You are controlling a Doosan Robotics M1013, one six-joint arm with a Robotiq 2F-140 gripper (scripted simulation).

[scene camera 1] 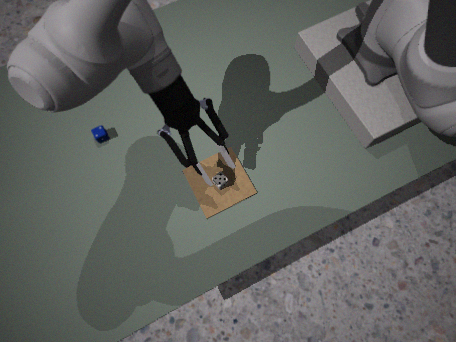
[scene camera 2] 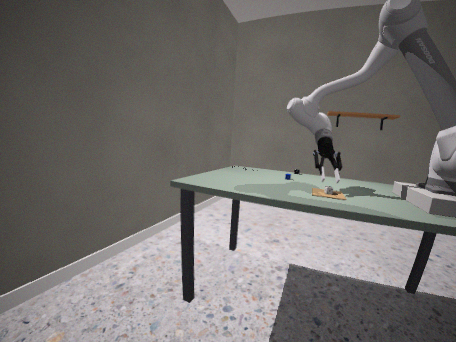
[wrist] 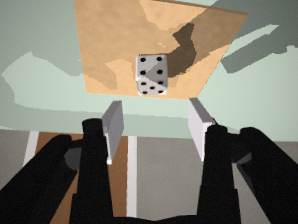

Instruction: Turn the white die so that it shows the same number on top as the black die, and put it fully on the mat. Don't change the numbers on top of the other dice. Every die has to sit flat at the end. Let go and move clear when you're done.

Scene:
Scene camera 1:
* my gripper: 220, 174
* brown mat: 212, 200
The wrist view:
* my gripper: 155, 113
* white die: 151, 76
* brown mat: 194, 44

